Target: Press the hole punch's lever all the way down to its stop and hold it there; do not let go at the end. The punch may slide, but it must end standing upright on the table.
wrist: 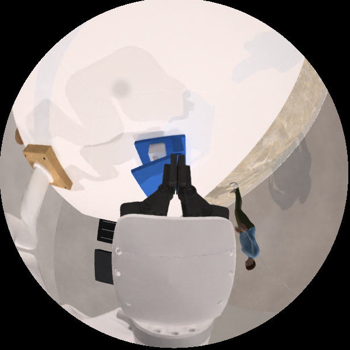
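The blue hole punch point(150, 175) is on the white table, a little left of the picture's centre, with a pale grey block between its blue parts. Its wider blue part is nearer the gripper body and its other blue part farther off. My gripper point(176, 161) is shut with nothing between its fingers. The fingertips overlap the punch's right side in the view and hide part of it. Whether they touch the lever, and how far down the lever is, I cannot tell.
A wooden block point(48, 165) on a white arm-like part is at the left. The white table point(210, 45) has a stone-patterned edge point(270, 145) at the right. A person in a blue shirt point(250, 243) shows beyond it. Dark boxes point(103, 266) are at the lower left.
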